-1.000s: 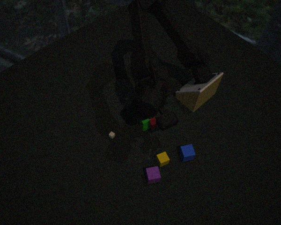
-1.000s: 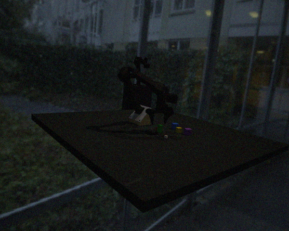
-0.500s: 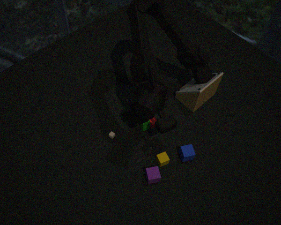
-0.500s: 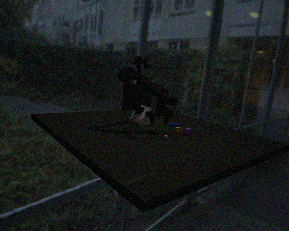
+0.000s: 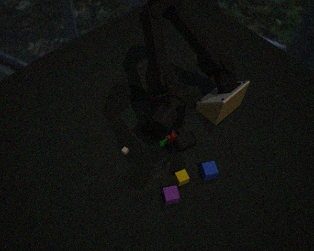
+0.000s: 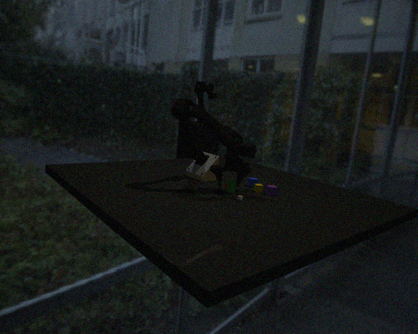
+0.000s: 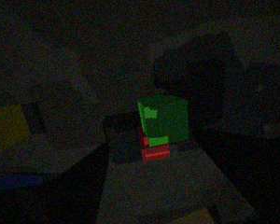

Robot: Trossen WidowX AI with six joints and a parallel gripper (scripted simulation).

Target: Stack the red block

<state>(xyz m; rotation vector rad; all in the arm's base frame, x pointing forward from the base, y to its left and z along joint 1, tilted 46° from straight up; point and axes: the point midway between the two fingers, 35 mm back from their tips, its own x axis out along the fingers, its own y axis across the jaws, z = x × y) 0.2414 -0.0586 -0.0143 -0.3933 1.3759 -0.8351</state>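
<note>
Now: gripper tip right at the red block. From my gripper tip the other things lie so: blue block: 16 cm to the left, 1 cm above; yellow block: 12 cm to the left, 8 cm ahead, 1 cm above; small white cube: 14 cm ahead, 6 cm to the right.
</note>
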